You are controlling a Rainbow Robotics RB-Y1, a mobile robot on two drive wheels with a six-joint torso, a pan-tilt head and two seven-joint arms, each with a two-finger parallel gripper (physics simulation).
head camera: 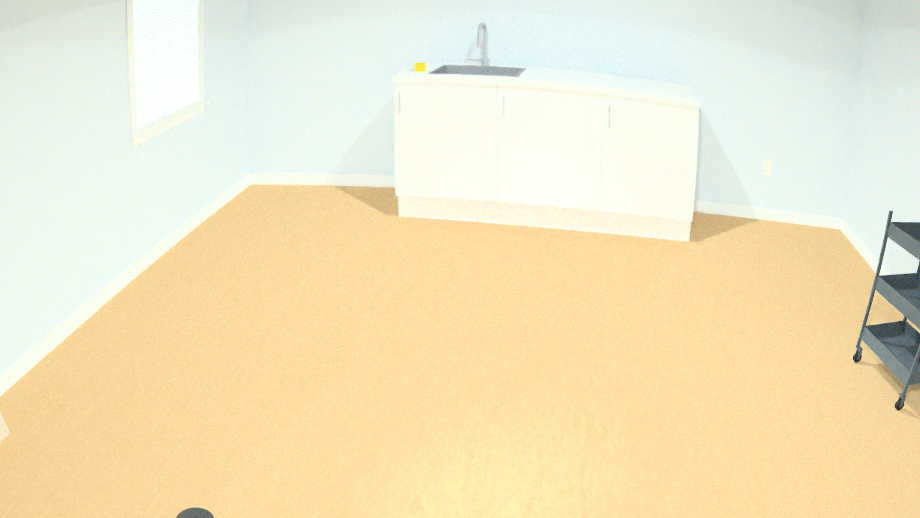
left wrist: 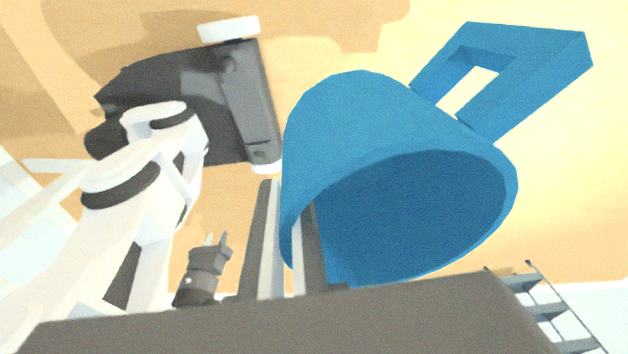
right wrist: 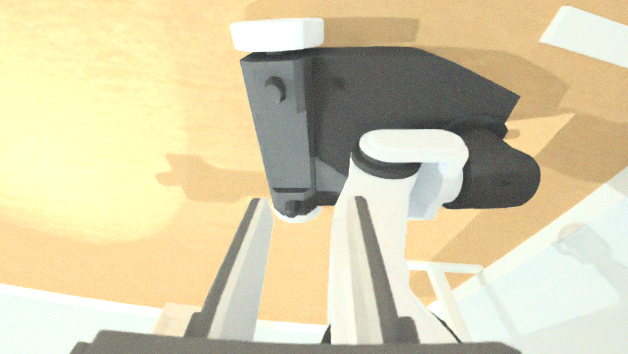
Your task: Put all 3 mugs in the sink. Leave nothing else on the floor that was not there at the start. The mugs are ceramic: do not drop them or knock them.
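Places are measured from the robot's base along level axes (x ahead, y left, z up), in millimetres.
Pixels of known places: left gripper, fingertip midpoint: (left wrist: 287, 191); right gripper, fingertip midpoint: (left wrist: 218, 232) (right wrist: 308, 208).
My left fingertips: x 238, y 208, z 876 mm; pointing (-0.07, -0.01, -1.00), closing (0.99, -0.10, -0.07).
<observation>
Behind a point stands the place of what it marks.
A blue mug (left wrist: 360, 120) {x 271, y 248, z 891 mm} is in the left wrist view, its open rim towards the camera and its handle at the upper right. My left gripper (left wrist: 287, 191) {x 238, y 208, z 876 mm} is shut on the mug's wall, one finger inside and one outside. My right gripper (right wrist: 308, 208) {x -88, y -216, z 564 mm} is partly open with nothing between its fingers; it also shows in the left wrist view (left wrist: 217, 237) {x -68, y -202, z 595 mm}. The sink (head camera: 477, 70) {x 4326, y -50, z 883 mm} is a dark basin in the white counter at the far wall, with a tall faucet behind it. Its inside is mostly hidden. The other two mugs do not show.
The white counter (head camera: 547, 148) {x 3801, y -433, z 501 mm} stands across the floor, with a yellow block (head camera: 420, 66) {x 4108, y 291, z 944 mm} left of the sink. A dark wheeled cart (head camera: 891, 347) {x 2080, y -2041, z 133 mm} (left wrist: 550, 312) {x 2204, y -2117, z 418 mm} stands at the right. White walls with a window (head camera: 166, 64) {x 3703, y 1877, z 1189 mm} bound the left. My dark wheeled base (right wrist: 380, 90) {x -225, y -156, z 170 mm} is below the arms.
</observation>
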